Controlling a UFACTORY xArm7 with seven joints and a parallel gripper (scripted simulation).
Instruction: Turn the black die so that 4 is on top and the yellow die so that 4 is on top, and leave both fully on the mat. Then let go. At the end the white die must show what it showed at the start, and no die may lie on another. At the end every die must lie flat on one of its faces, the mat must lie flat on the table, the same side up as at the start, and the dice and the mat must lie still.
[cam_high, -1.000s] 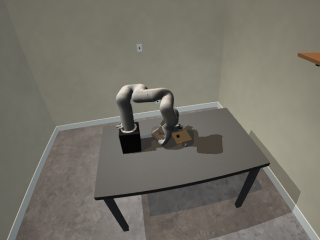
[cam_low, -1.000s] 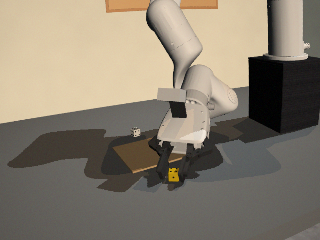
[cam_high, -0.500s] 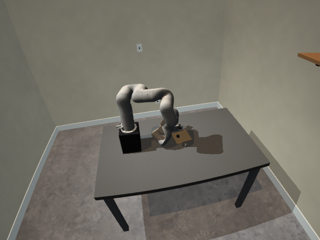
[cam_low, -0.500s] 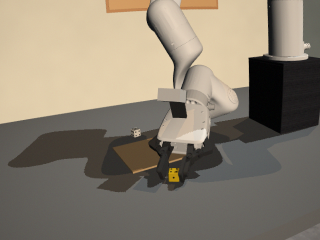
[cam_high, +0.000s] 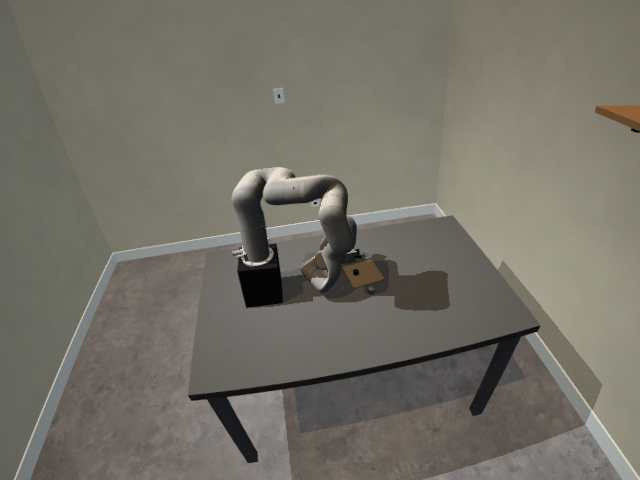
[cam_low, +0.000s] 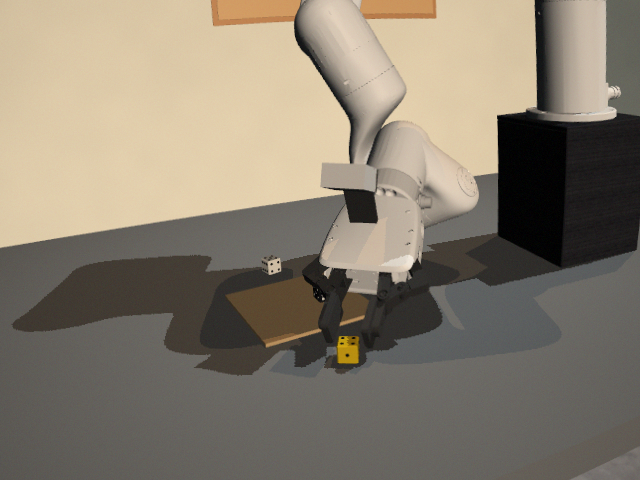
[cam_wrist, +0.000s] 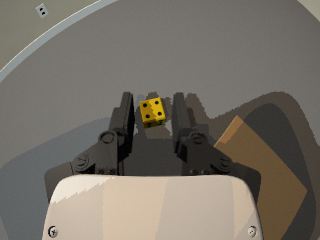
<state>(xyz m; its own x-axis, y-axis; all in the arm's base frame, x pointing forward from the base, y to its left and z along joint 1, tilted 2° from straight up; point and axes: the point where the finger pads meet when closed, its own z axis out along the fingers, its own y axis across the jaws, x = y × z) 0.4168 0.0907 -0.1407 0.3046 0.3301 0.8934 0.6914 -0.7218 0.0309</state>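
The yellow die lies 20 mm below my hand, 10 mm to the left of it and 10 mm ahead of it. The rest, counted from my hand: tan mat 120 mm to the right, 30 mm below; black die 120 mm to the right, 30 mm behind, 20 mm below; white die 240 mm to the right, 20 mm below, 10 mm behind.
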